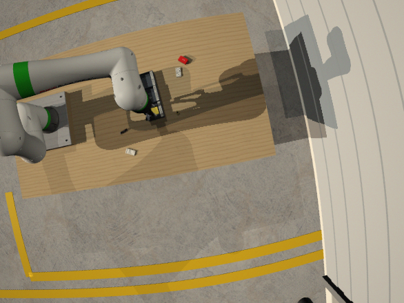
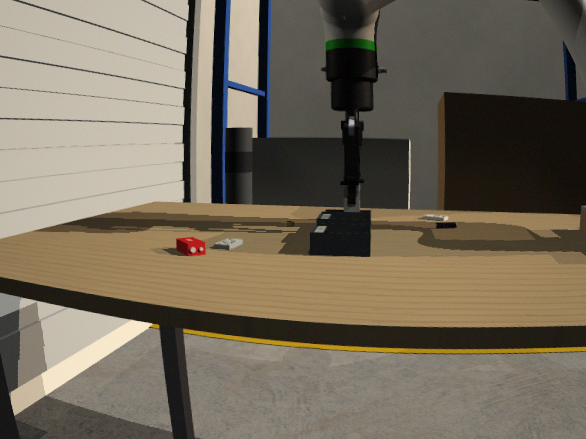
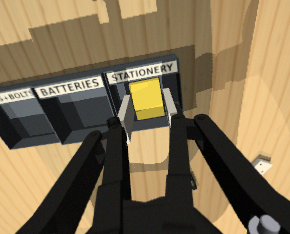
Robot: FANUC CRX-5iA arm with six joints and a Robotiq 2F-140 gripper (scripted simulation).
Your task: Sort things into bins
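The yellow pad is 40 mm below my hand. From my hand the other things lie so: nut (120 mm ahead, 40 mm to the right, 40 mm below); then black piece (180 mm behind, 50 mm to the right, 40 mm below); then black three-part bin (10 mm ahead, 80 mm to the left, 30 mm below).
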